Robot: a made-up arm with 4 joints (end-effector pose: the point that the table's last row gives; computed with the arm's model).
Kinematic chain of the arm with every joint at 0, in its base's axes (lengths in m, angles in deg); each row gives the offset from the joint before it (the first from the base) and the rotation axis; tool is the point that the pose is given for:
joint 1: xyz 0 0 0.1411 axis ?
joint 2: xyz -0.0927 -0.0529 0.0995 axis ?
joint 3: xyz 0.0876 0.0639 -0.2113 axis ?
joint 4: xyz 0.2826 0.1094 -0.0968 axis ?
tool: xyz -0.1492 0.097 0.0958
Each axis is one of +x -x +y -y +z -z.
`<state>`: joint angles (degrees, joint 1 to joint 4).
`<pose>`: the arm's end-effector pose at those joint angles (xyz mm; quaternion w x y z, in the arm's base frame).
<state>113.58 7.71 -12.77 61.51</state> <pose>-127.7 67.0 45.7 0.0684 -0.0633 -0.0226 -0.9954</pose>
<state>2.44 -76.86 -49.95 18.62</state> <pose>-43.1 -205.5 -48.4 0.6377 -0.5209 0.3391 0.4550</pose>
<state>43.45 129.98 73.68 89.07</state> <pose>-122.6 143.6 283.0 0.3683 0.8792 0.2197 0.2077</pose>
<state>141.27 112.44 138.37 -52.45</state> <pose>-156.3 -219.3 17.7 0.5048 -0.8066 0.2004 -0.2330</pose>
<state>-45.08 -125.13 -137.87 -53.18</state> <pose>-455.1 108.9 336.0 0.4335 -0.3767 0.8036 0.1561</pose>
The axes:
joint 1: +z
joint 2: +x
joint 3: -z
joint 4: +z

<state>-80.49 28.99 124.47 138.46</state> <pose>-140.1 223.0 -28.9 0.8097 0.1699 -0.1838 -0.5308</pose>
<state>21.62 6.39 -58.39 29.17</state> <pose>-118.3 153.6 53.8 0.5785 0.0468 -0.0303 0.8138</pose>
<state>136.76 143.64 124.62 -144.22</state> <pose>-137.2 -393.4 185.1 0.1267 -0.8758 -0.3682 -0.2851</pose>
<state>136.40 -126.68 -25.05 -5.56</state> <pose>264.6 323.7 107.3 0.0937 -0.4675 -0.7616 0.4388</pose>
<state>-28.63 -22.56 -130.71 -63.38</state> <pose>-385.3 169.3 3.7 0.9253 -0.1309 0.1453 0.3249</pose>
